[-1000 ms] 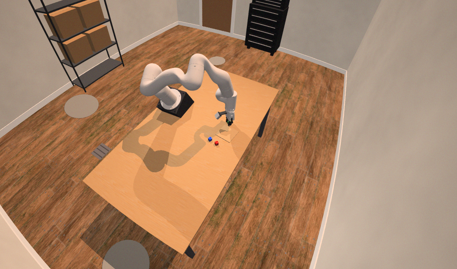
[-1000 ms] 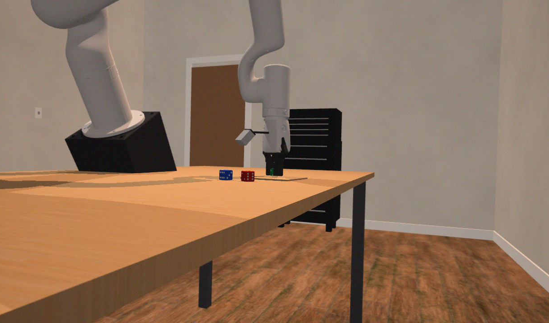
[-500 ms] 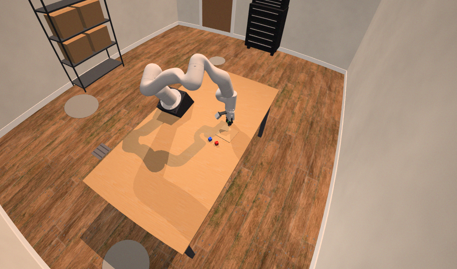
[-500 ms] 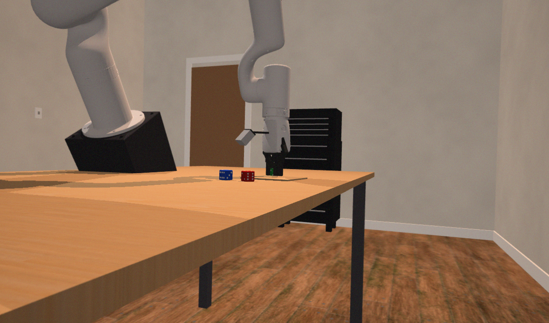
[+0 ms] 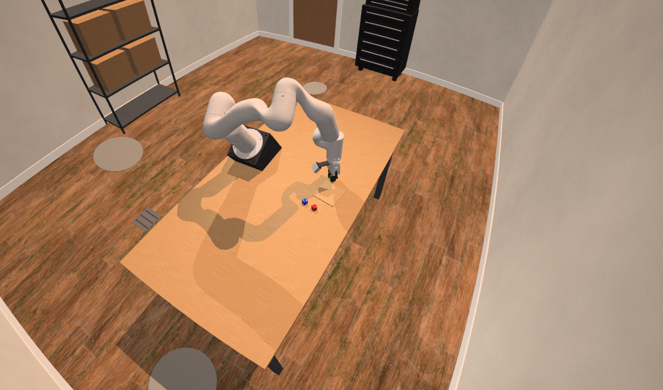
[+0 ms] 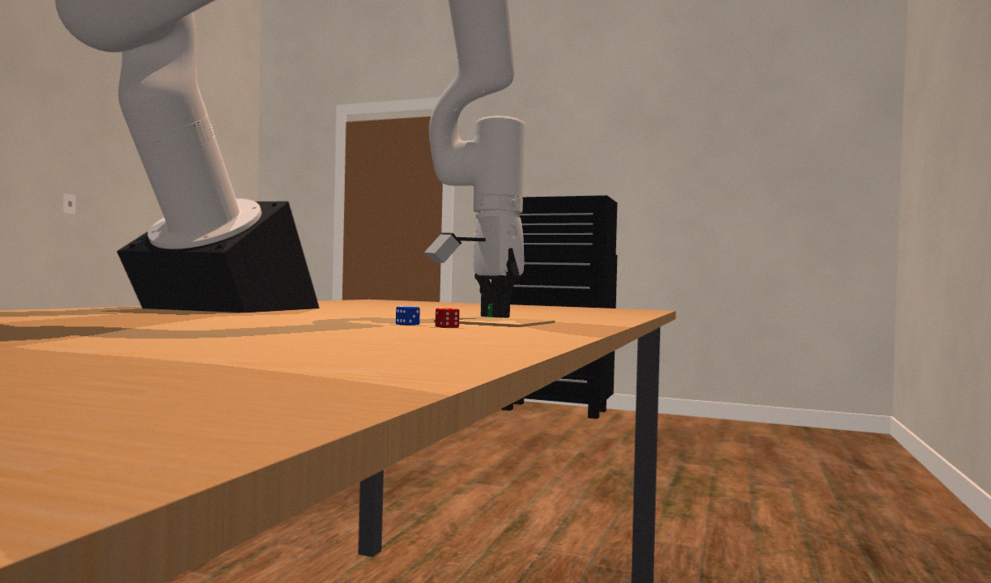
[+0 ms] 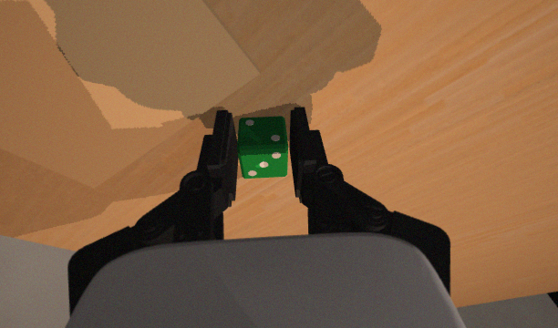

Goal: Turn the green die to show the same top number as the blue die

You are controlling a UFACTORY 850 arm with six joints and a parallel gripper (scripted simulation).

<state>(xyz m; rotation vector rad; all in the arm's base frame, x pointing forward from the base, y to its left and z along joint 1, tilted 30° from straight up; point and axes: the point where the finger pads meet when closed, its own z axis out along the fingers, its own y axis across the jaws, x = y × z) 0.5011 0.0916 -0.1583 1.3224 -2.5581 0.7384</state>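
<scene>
My hand is 1 cm above the green die. From my hand the other things lie so: blue die (24 cm to the right, 3 cm behind, 1 cm below); red die (24 cm to the right, 3 cm ahead, 1 cm below); tan mat (10 cm to the right, 5 cm ahead, 2 cm below).
</scene>
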